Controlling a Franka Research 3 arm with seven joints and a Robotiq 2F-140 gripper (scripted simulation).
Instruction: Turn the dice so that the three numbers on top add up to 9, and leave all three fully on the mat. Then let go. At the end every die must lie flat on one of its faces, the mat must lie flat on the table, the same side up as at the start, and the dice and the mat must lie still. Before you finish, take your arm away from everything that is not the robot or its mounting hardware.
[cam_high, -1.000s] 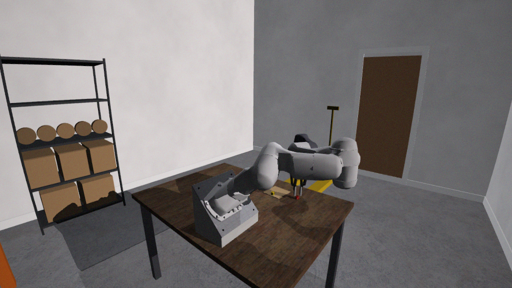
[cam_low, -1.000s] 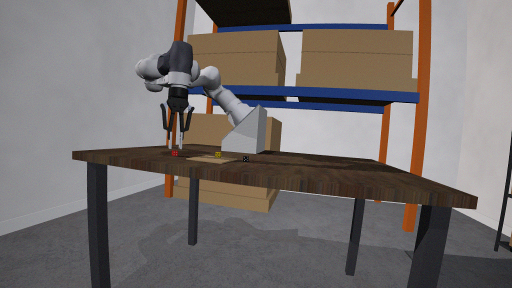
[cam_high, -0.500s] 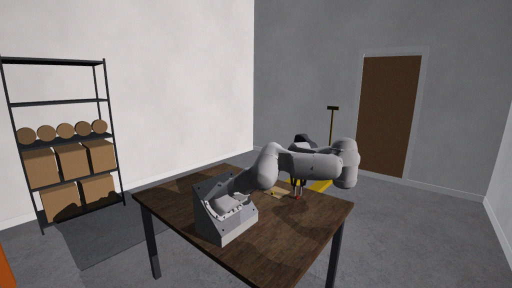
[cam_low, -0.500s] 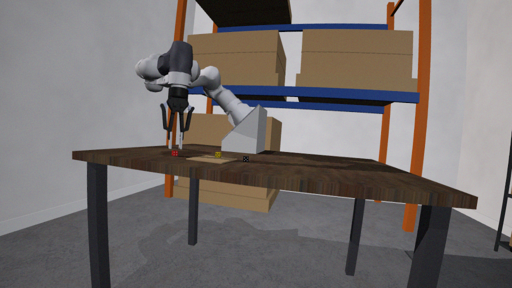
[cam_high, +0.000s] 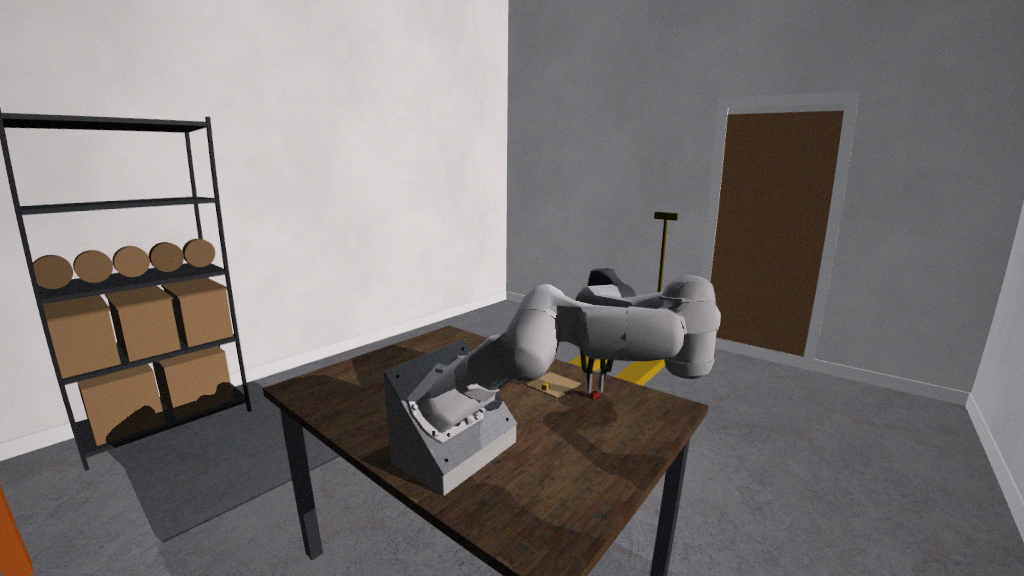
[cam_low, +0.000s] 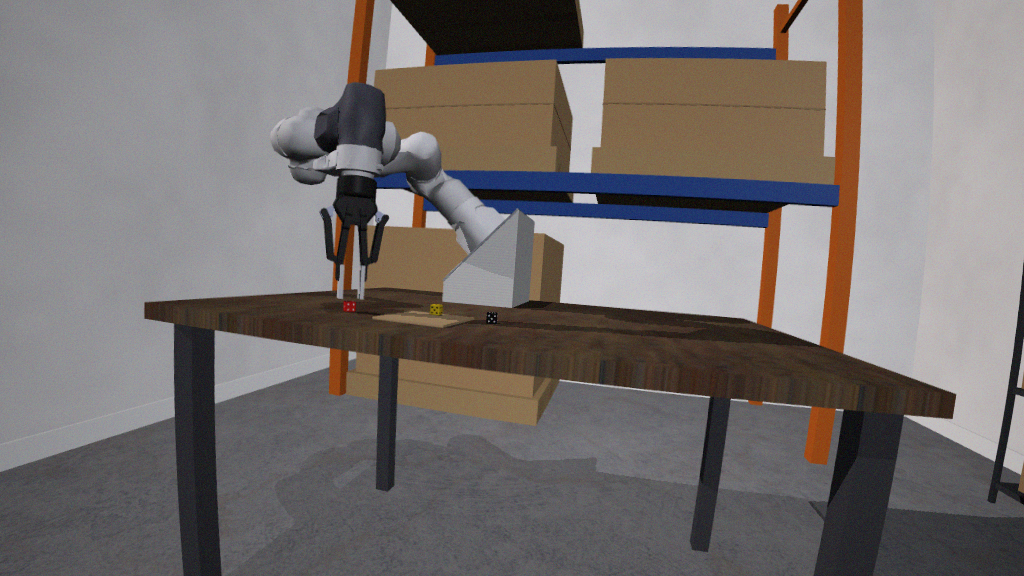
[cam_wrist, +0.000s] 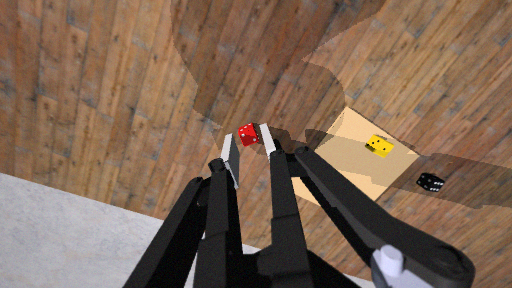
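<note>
Now: the red die 5 cm below my hand. Round my hand: yellow die: 4 cm behind, 17 cm to the left, 4 cm below; then black die: 1 cm behind, 28 cm to the left, 5 cm below; then tan mat: 1 cm ahead, 16 cm to the left, 6 cm below.
</note>
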